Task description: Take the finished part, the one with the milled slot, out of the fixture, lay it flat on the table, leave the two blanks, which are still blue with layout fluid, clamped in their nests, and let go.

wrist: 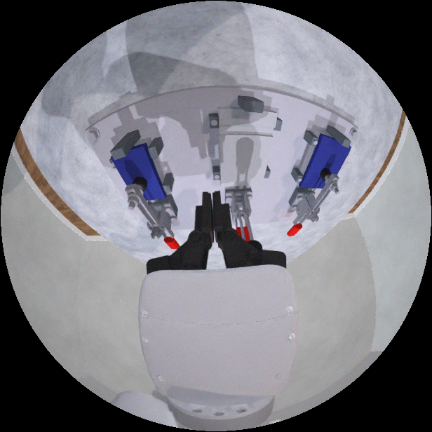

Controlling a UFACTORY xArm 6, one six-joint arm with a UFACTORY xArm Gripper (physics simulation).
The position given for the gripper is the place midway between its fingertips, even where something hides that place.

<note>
In view: the gripper point(212, 201), a blue blank point(329, 153), a finished part point(245, 138), a blue blank point(138, 162), a fixture plate point(190, 148), a toggle clamp point(230, 194), a toggle clamp point(165, 209) and a toggle clamp point(301, 199).
</note>
